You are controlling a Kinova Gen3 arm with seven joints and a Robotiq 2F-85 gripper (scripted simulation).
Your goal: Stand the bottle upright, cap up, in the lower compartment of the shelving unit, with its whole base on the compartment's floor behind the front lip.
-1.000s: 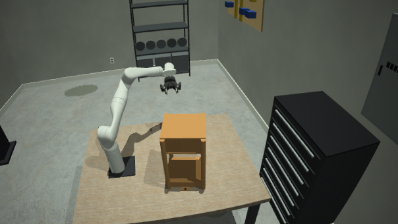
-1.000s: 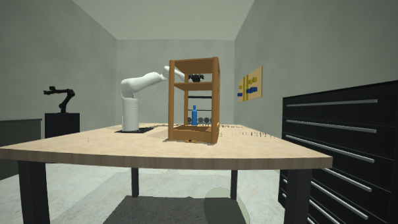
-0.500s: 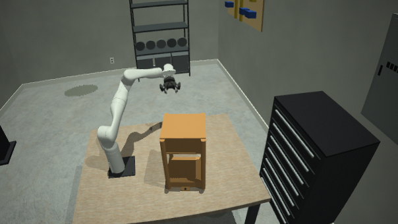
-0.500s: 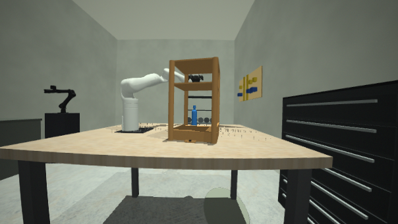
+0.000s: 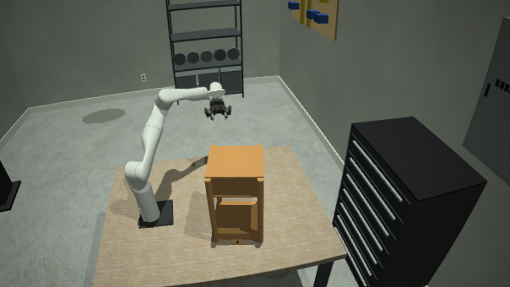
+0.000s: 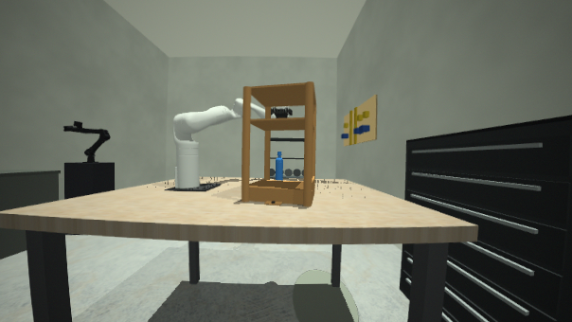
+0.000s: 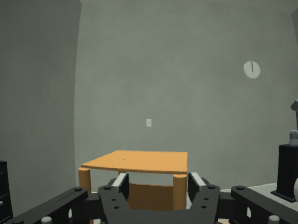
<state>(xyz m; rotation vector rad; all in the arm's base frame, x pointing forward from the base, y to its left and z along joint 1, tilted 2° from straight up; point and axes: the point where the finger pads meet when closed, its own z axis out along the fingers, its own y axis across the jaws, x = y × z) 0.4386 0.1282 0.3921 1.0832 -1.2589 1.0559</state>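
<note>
My hand is 30 cm above the blue bottle. Round my hand: wooden shelving unit: 2 cm behind, 31 cm to the right, 23 cm below.
</note>
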